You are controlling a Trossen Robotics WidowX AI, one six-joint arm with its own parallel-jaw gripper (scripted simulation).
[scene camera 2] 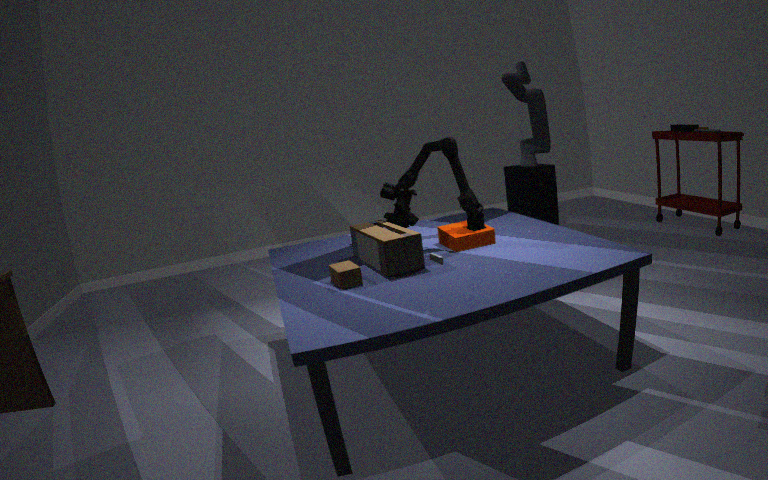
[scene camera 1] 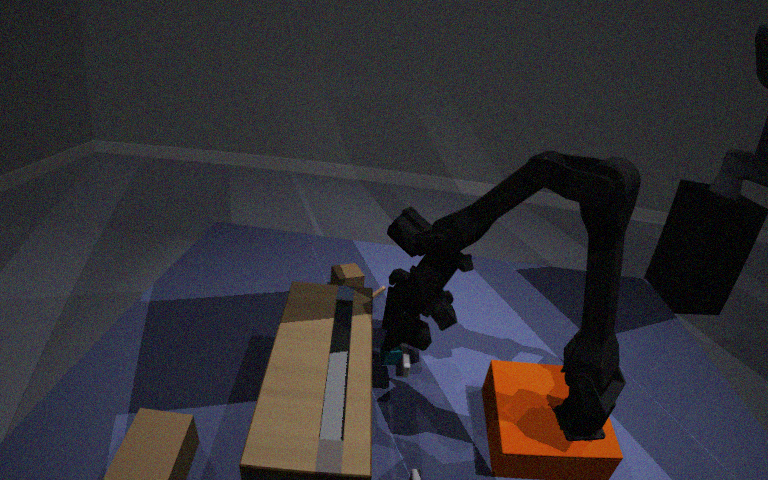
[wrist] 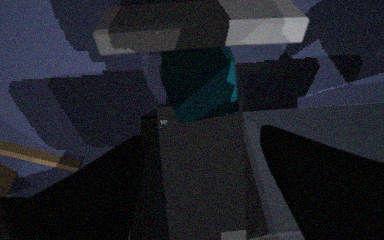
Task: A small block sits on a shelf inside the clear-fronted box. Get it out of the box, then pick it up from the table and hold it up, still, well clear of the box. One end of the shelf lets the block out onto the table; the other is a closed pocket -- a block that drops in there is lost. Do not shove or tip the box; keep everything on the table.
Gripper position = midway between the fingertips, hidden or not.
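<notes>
A box point(scene camera 1: 314, 407), point(scene camera 2: 394, 250), point(wrist: 208, 172) is visible. So is my gripper point(scene camera 1: 384, 339), point(wrist: 202, 139).
</notes>
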